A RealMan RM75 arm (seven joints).
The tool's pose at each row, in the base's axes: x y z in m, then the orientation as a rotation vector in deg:
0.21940 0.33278 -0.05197 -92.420 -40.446 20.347
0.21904 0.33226 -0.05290 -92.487 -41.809 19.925
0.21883 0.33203 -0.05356 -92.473 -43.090 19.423
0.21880 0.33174 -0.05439 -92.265 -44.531 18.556
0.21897 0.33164 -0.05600 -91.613 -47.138 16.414
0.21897 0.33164 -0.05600 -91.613 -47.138 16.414
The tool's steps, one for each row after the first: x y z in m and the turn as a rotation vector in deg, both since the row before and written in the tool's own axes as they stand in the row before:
-0.00075 0.00083 -0.00003 -0.547 -0.566 -0.996
-0.00042 0.00059 0.00007 -0.471 -0.463 -1.018
-0.00037 0.00080 -0.00004 -0.428 -0.321 -1.377
-0.00029 0.00159 0.00015 -0.685 -0.214 -2.896
0.00000 0.00000 0.00000 0.000 0.000 0.000

